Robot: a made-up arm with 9 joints. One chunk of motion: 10 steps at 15 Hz.
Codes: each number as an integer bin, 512 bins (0 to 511) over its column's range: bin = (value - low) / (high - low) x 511, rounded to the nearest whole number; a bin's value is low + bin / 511 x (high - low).
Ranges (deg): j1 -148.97..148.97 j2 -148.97..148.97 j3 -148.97..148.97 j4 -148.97..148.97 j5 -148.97..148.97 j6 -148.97..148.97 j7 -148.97..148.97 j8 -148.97..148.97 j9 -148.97..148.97
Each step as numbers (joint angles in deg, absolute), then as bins.
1 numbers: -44.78 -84.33 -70.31 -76.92 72.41 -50.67 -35.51 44.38 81.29
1 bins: 179 111 135 124 380 169 195 332 395
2 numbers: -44.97 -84.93 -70.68 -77.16 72.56 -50.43 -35.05 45.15 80.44
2 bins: 178 110 134 123 380 169 195 333 393
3 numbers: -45.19 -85.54 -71.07 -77.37 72.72 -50.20 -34.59 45.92 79.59
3 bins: 178 109 134 123 380 169 196 334 392
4 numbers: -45.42 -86.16 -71.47 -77.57 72.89 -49.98 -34.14 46.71 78.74
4 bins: 178 108 133 122 381 170 197 336 391
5 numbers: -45.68 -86.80 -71.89 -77.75 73.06 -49.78 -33.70 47.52 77.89
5 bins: 177 107 132 122 381 170 198 337 389
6 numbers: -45.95 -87.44 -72.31 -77.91 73.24 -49.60 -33.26 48.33 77.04
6 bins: 177 106 131 122 381 170 198 338 388
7 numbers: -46.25 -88.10 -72.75 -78.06 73.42 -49.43 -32.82 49.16 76.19
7 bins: 176 104 131 122 381 171 199 340 386
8 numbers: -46.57 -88.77 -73.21 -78.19 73.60 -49.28 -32.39 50.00 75.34
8 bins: 176 103 130 121 382 171 200 341 385
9 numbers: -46.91 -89.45 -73.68 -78.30 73.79 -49.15 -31.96 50.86 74.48
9 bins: 175 102 129 121 382 171 201 343 383
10 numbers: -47.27 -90.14 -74.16 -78.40 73.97 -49.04 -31.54 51.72 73.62
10 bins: 174 101 128 121 382 171 201 344 382
